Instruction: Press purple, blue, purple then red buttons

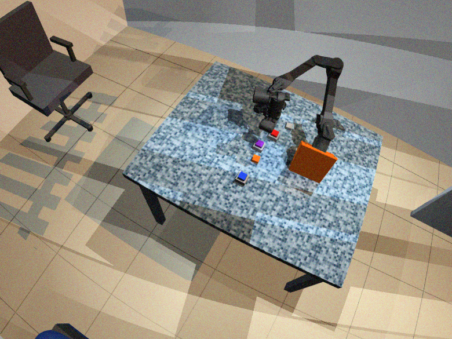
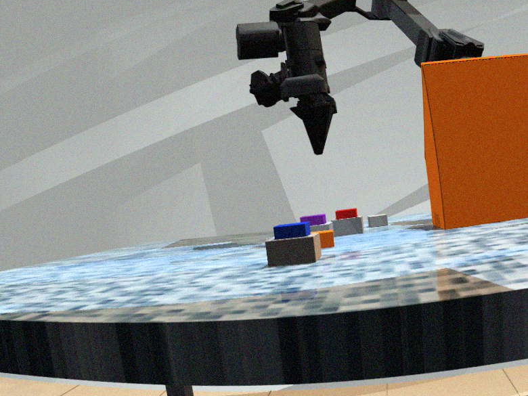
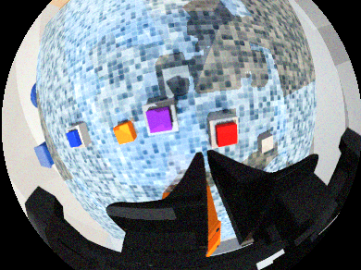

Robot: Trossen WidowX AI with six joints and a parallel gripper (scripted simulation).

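The red button lies 90 mm below my gripper tip, 50 mm to the right of it and 30 mm behind it. Also, from my gripper tip: purple button (90 mm below, 50 mm to the left, 10 mm ahead); small orange block (120 mm to the left, 120 mm below, 10 mm behind); small grey block (150 mm to the right, 120 mm below, 70 mm behind).
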